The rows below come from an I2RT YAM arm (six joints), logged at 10 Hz.
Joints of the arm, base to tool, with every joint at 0 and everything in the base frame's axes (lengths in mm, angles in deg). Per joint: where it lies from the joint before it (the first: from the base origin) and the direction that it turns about. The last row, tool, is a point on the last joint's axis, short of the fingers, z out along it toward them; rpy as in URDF.
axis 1: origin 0 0 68 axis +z
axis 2: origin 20 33.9 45.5 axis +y
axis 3: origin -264 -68.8 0 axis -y
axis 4: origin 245 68.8 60 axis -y
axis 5: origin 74 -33.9 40.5 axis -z
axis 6: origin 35.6 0 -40.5 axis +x
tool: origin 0 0 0 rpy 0 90 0
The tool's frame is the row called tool.
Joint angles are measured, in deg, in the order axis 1, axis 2, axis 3, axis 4, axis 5, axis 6. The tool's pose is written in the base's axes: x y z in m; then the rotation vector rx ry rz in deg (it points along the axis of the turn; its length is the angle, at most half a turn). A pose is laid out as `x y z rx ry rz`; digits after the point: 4 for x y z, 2 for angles.
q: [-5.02, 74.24, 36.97, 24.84, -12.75, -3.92]
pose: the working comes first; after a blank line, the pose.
Where each joint sits with the arm in this pose, in the base's axes (m; each line is computed from the numbers above, not from the rounded line before):
axis 1: 0.0000 0.0000 0.0680
axis 2: 0.0229 0.0320 0.1135
axis 3: -0.0546 -0.0302 0.3676
axis 4: 0.1819 0.0181 0.2670
axis 5: 0.2596 -0.0228 0.2906
axis 6: 0.2854 -0.0172 0.2436
the tool: 0.2854 -0.0172 0.2436

0.2854 -0.0172 0.2436 -8.16 101.84 4.96
